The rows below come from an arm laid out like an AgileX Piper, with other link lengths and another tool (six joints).
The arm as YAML. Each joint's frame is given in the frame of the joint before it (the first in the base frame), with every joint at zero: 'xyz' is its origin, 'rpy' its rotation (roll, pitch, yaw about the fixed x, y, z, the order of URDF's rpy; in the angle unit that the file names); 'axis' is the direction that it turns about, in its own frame. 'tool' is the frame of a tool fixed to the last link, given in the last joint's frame.
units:
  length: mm
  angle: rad
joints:
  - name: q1
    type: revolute
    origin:
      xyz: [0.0, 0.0, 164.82]
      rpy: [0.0, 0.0, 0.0]
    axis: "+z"
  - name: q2
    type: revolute
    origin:
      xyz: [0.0, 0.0, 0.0]
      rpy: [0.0, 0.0, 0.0]
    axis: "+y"
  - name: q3
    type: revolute
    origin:
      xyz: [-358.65, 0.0, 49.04]
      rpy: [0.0, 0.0, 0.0]
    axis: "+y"
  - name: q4
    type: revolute
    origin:
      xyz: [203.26, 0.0, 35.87]
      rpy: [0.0, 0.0, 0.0]
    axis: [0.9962, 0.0, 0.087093]
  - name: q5
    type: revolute
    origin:
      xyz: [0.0, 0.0, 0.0]
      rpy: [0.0, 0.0, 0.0]
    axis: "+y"
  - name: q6
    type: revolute
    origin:
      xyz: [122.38, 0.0, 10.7]
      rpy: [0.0, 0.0, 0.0]
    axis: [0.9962, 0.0, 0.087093]
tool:
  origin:
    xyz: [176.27, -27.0, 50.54]
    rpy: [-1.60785, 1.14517, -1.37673]
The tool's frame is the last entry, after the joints.
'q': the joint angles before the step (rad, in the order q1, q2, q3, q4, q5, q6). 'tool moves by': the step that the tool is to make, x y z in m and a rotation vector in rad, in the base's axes. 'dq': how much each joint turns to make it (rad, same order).
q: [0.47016, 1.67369, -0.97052, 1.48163, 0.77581, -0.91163]
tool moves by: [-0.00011, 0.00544, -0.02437, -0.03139, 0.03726, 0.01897]
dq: [0.01059, 0.05198, -0.00488, -0.01409, 0.00029, 0.00053]
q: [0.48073, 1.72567, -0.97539, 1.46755, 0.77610, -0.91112]
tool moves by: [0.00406, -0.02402, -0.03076, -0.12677, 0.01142, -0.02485]
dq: [0.00000, 0.00000, -0.00151, -0.16207, -0.07126, 0.12558]
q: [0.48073, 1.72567, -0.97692, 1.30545, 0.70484, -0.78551]
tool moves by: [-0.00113, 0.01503, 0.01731, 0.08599, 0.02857, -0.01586]
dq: [0.00243, 0.00198, -0.00237, 0.10714, 0.03662, -0.03376]
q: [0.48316, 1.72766, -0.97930, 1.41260, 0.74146, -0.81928]
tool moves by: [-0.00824, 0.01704, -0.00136, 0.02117, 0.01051, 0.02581]
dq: [0.03586, 0.02147, -0.00239, 0.04733, 0.00406, -0.03068]
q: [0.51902, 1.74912, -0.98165, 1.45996, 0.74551, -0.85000]
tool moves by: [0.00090, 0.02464, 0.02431, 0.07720, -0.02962, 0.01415]
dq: [0.03481, 0.00959, -0.03094, 0.10049, 0.01295, -0.06505]
